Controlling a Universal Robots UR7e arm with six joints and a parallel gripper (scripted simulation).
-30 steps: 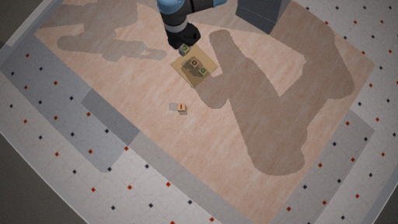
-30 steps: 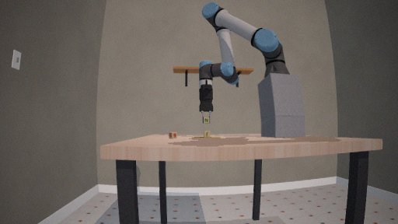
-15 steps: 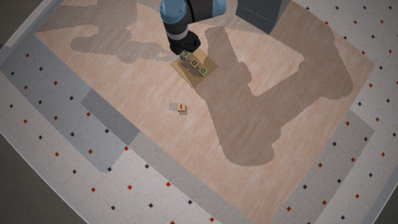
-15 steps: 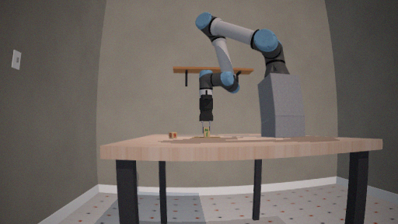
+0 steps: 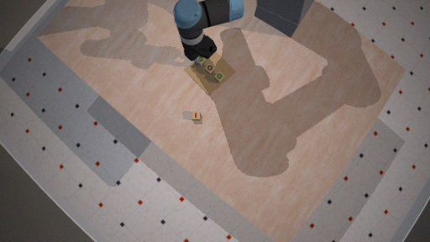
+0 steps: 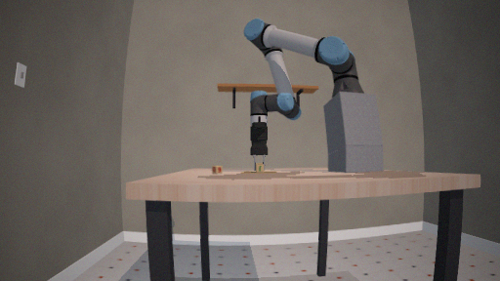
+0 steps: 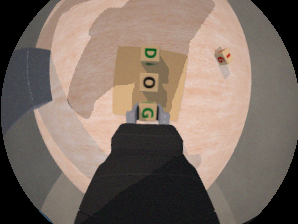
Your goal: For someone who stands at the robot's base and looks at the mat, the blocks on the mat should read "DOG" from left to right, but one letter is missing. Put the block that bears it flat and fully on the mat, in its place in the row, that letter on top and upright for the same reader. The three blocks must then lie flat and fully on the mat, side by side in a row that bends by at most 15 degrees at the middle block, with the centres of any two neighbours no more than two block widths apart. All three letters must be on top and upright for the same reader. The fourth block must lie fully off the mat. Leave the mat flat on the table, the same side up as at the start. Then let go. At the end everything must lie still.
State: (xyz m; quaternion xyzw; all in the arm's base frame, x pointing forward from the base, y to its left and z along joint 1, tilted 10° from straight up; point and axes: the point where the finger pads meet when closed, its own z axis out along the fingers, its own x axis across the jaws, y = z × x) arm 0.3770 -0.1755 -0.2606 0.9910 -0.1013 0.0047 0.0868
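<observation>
The mat lies 10 mm ahead of my hand, 50 mm to the left of it and 20 mm below it.
</observation>
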